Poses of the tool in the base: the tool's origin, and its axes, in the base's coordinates. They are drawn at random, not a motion.
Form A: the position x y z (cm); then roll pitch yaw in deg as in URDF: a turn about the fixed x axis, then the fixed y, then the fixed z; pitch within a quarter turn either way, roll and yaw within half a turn.
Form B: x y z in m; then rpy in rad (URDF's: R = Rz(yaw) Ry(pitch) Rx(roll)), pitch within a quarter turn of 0, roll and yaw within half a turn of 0. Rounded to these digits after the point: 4 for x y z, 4 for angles.
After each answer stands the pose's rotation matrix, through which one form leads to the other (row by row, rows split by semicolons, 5 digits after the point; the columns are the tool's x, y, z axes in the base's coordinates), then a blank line. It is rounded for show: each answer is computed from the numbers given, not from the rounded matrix.
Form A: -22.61, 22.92, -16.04, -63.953, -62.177, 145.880
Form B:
-0.2261, 0.2292, -0.1604, -1.1162, -1.0852, 2.5461
-0.38640 -0.90410 -0.18246; 0.26181 0.08217 -0.96162; 0.88439 -0.41934 0.20495

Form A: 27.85, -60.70, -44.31, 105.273, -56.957, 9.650
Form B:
0.2785, -0.6070, -0.4431, 1.8374, -0.9941, 0.1684
0.53755 -0.75306 0.37940; 0.09140 -0.39525 -0.91402; 0.83826 0.52601 -0.14363

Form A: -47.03, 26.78, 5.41, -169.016, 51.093, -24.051
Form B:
-0.4703, 0.2678, 0.0541, -2.9499, 0.8917, -0.4198
0.57353 -0.53548 -0.61994; -0.25596 -0.83603 0.48532; -0.77817 -0.11967 -0.61655

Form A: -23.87, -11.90, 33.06, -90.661, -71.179, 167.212
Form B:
-0.2387, -0.1190, 0.3306, -1.5823, -1.2423, 2.9184
-0.31461 -0.92044 -0.23198; 0.07141 0.22075 -0.97271; 0.94653 -0.32259 -0.00372

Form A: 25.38, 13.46, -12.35, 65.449, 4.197, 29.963
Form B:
0.2538, 0.1346, -0.1235, 1.1423, 0.0733, 0.5230
0.86402 -0.14985 0.48063; 0.49810 0.39322 -0.77284; -0.07319 0.90715 0.41439

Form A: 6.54, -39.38, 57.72, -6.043, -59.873, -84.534
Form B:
0.0654, -0.3938, 0.5772, -0.1055, -1.0450, -1.4754
0.04781 0.99859 0.02287; -0.49964 0.00409 0.86623; 0.86491 -0.05284 0.49913

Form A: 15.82, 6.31, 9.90, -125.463, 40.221, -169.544
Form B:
0.1582, 0.0631, 0.0990, -2.1897, 0.7020, -2.9591
-0.75088 0.41192 0.51624; -0.13857 0.66599 -0.73298; -0.64574 -0.62191 -0.44300

